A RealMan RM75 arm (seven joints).
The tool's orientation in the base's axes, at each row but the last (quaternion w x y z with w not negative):
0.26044 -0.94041 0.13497 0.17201
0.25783 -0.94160 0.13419 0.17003
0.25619 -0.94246 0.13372 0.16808
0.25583 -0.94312 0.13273 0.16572
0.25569 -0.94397 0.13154 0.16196
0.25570 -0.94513 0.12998 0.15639
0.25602 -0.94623 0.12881 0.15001
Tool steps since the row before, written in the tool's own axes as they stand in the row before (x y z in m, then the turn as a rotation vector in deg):
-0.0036 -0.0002 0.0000 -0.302 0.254 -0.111
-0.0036 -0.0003 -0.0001 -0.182 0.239 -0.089
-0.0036 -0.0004 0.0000 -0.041 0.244 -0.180
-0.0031 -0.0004 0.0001 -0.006 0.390 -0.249
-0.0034 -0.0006 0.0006 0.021 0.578 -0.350
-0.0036 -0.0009 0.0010 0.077 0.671 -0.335
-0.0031 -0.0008 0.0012 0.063 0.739 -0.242
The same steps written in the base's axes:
-0.0032 0.0008 0.0015 -0.332 -0.220 0.096
-0.0031 0.0008 0.0016 -0.224 -0.216 0.038
-0.0031 0.0009 0.0016 -0.075 -0.291 0.055
-0.0027 0.0009 0.0013 -0.075 -0.455 0.034
-0.0030 0.0014 0.0010 -0.089 -0.670 0.024
-0.0032 0.0019 0.0009 -0.071 -0.749 -0.050
-0.0029 0.0018 0.0005 -0.126 -0.755 -0.152

